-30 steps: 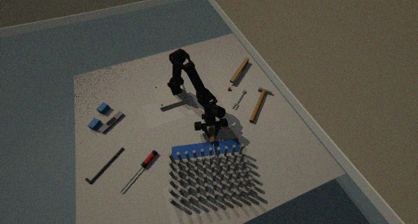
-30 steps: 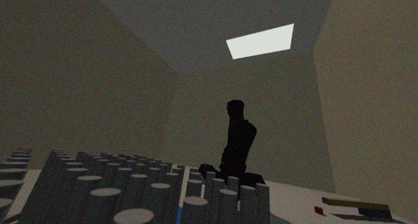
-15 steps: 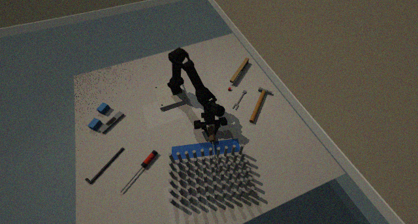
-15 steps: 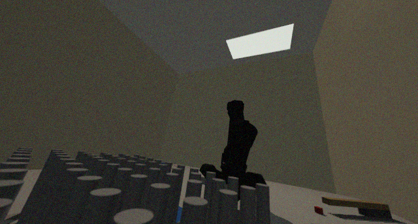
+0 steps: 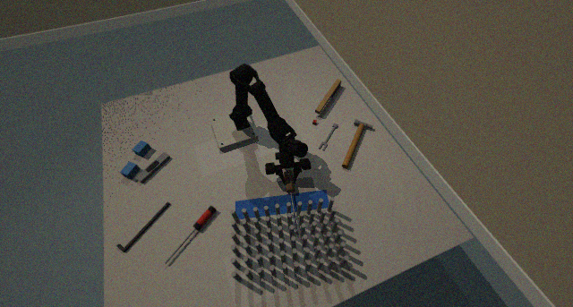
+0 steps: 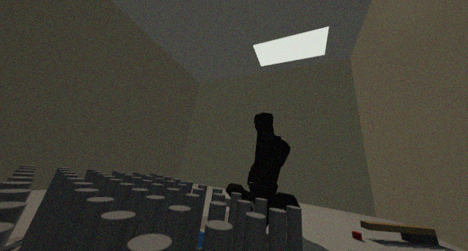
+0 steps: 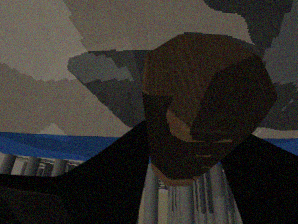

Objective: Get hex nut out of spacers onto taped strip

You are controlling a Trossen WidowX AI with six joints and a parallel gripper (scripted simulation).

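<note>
Now: gripper tip 70 mm short of the blue taped strip, 60 mm to the left of it and 10 mm above it. Also, from my gripper tip: red cube (260 mm to the left, 260 mm behind); then hook tool (90 mm ahead, 30 mm to the right); then wrench (280 mm to the left, 160 mm behind, 10 mm below).
</note>
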